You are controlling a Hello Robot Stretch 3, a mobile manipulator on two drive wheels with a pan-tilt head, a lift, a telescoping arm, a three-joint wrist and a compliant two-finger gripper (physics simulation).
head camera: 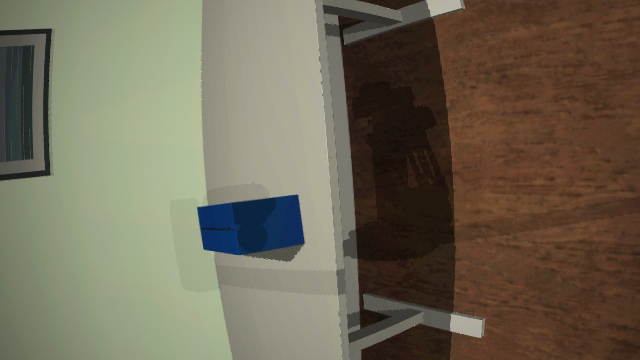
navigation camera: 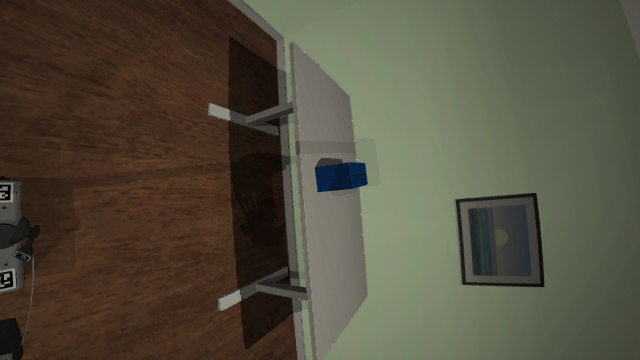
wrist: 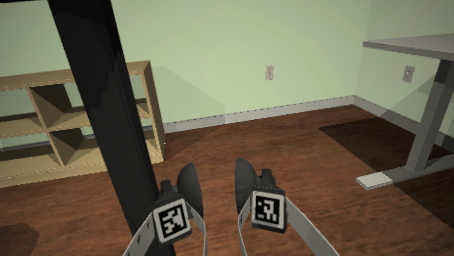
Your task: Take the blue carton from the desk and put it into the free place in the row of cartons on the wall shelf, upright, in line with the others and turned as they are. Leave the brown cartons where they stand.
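Where they show: gripper, fingertip midpoint: (navigation camera: 2, 216) (wrist: 217, 179); robot's base, origin of the base link: (navigation camera: 1, 234).
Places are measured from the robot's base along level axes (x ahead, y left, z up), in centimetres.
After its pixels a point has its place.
The blue carton (head camera: 267, 222) @[x 94.5, y 12.2, z 81.4 cm] (navigation camera: 332, 178) @[x 94.5, y 12.4, z 80.8 cm] stands upright on the grey desk (head camera: 265, 110) @[x 107.9, y -15.6, z 72.0 cm] (navigation camera: 327, 240) @[x 100.9, y -17.9, z 72.0 cm], with a dark seam across its top. Head and navigation views are turned sideways. My gripper (wrist: 217, 179) @[x 1.2, y 5.4, z 74.3 cm] is partly open in the wrist view, its two rubber fingertips apart with nothing between them and floor behind. It is away from the desk and the carton. In the navigation view part of the gripper shows at the left edge, over the robot base. The wall shelf and the brown cartons do not show in these views.
A wooden cubby unit (wrist: 155, 112) @[x -16.3, y 137.6, z 31.3 cm] stands on the floor at the left of the wrist view, behind a black mast (wrist: 100, 85) @[x -6.8, y 11.6, z 81.4 cm]. The desk's edge (wrist: 410, 50) @[x 83.0, y 57.4, z 70.8 cm] and leg (wrist: 427, 120) @[x 117.1, y 65.8, z 33.5 cm] are at the right. A framed picture (navigation camera: 462, 245) @[x 159.3, y -34.7, z 137.1 cm] hangs on the green wall.
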